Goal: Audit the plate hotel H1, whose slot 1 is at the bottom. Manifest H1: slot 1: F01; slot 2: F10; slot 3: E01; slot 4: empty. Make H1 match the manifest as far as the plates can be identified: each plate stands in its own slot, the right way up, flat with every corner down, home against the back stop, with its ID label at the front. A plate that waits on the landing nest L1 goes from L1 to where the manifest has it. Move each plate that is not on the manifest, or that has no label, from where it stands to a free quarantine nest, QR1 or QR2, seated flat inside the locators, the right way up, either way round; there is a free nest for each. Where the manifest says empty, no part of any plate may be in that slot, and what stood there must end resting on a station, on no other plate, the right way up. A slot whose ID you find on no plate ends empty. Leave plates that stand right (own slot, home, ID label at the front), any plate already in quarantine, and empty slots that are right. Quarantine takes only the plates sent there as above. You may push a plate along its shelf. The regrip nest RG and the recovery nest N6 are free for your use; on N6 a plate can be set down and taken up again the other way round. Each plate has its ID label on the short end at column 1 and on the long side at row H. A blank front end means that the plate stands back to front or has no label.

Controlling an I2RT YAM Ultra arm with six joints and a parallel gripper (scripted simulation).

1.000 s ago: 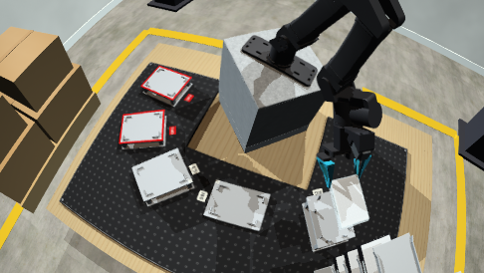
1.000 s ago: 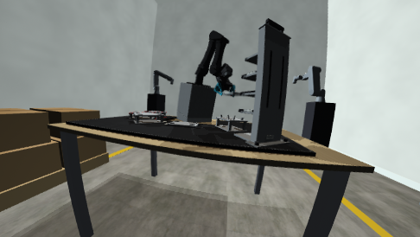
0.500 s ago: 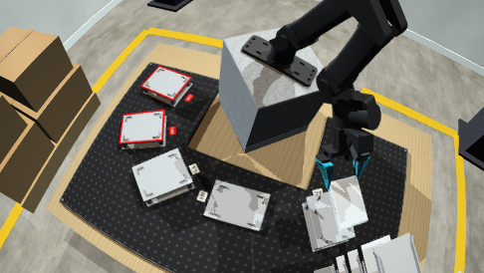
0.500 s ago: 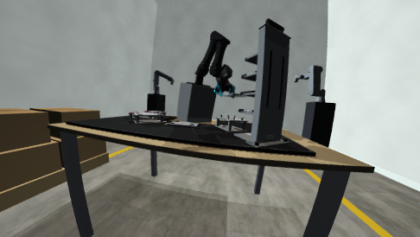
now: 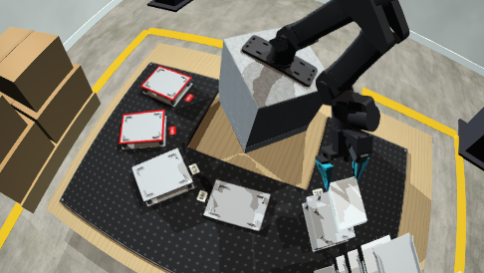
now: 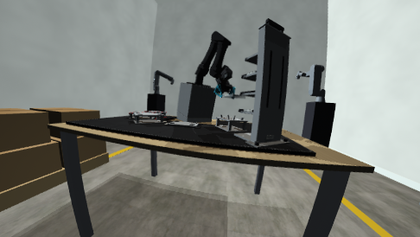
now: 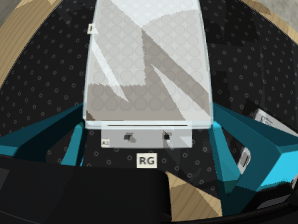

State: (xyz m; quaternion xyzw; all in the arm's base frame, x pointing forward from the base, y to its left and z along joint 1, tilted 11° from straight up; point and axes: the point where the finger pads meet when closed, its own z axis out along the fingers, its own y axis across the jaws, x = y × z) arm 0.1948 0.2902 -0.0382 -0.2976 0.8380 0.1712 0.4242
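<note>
My gripper is now 40 mm to the right of the white plate and 40 mm short of it. Round my hand: grey regrip nest: 130 mm below, 40 mm to the left, 40 mm ahead; H1 tag: 200 mm to the left, 190 mm below, 80 mm ahead; RG tag: 190 mm below, 40 mm behind, 30 mm to the right.
</note>
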